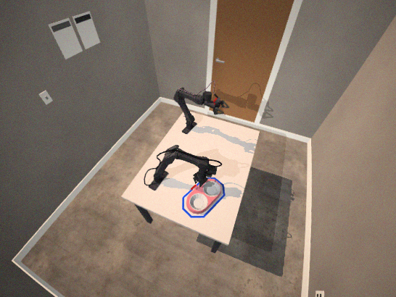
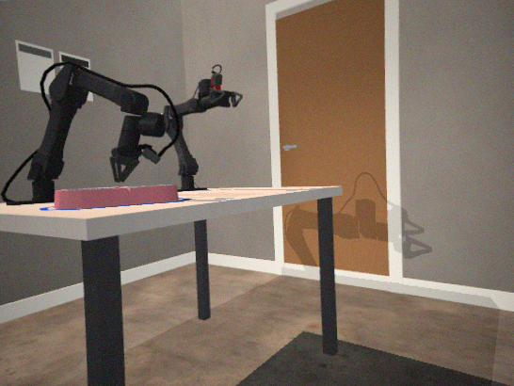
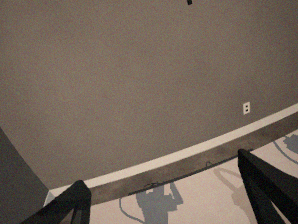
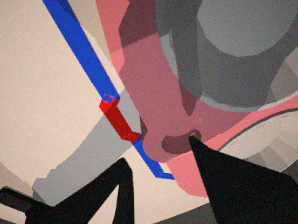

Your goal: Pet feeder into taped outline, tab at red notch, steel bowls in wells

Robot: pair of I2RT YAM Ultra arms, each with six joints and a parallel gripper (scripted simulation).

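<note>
Right now the pet feeder is 60 mm ahead of my right hand, 50 mm to the right of it and 50 mm below it. Round my right hand: blue taped outline (70 mm below, 60 mm ahead, 50 mm to the right).
</note>
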